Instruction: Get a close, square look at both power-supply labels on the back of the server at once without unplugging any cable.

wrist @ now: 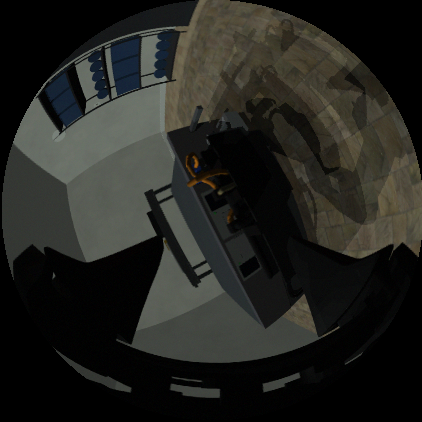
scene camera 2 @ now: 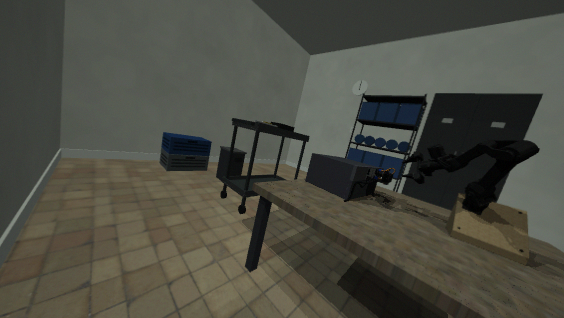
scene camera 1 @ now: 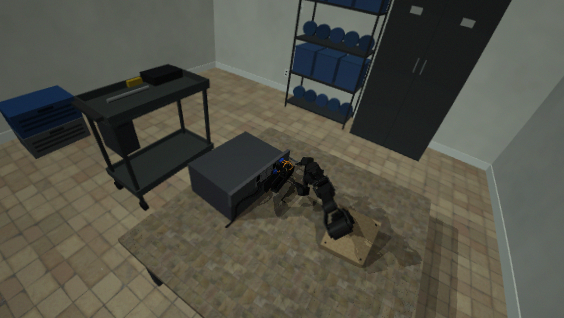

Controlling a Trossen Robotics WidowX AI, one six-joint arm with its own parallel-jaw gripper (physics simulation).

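Pixels of known places: gripper, between the fingertips: point(wrist: 227, 243) point(scene camera 2: 402, 169) point(scene camera 1: 294, 172); arm's base, origin of its link: point(scene camera 2: 472, 206).
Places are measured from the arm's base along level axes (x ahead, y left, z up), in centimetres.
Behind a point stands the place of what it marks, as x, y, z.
Observation:
The server point(scene camera 1: 233, 164) @(61.9, 9.0, 5.3) point(scene camera 2: 334, 171) @(60.6, 25.3, -1.8) point(wrist: 255, 294) @(47.5, 13.1, 3.7) is a dark grey box on the table point(scene camera 1: 249, 271) @(24.4, 41.0, -15.1) point(scene camera 2: 375, 233) @(26.5, 51.2, -15.1). Its back panel point(scene camera 1: 271, 181) @(46.5, -6.7, -9.6) point(wrist: 236, 246) @(46.8, 1.5, 3.0) faces my arm and carries orange cables point(scene camera 1: 286, 164) point(scene camera 2: 389, 171) @(37.8, -3.0, 4.7) point(wrist: 202, 181) @(46.3, -11.1, 3.3) and a black power cable point(scene camera 1: 244, 200) @(48.1, 16.0, -7.2) point(scene camera 2: 354, 189) @(48.3, 19.1, -9.1), all plugged in. My gripper point(scene camera 1: 299, 176) @(32.0, -3.6, 8.6) point(scene camera 2: 408, 168) @(32.0, -3.6, 8.6) point(wrist: 227, 243) @(32.0, -3.6, 8.6) is open and empty, a short way in front of the panel. In the wrist view the panel runs slantwise and dark, and I cannot make out the labels.
My arm stands on a wooden base plate point(scene camera 1: 356, 249) @(-11.5, 5.9, -7.8). A black cart point(scene camera 1: 206, 113) point(scene camera 2: 233, 148) stands left of the server. A shelf rack point(scene camera 1: 291, 60) point(scene camera 2: 354, 126) with blue boxes and a black cabinet point(scene camera 1: 400, 79) stand behind. A blue crate point(scene camera 2: 186, 145) sits by the far wall.

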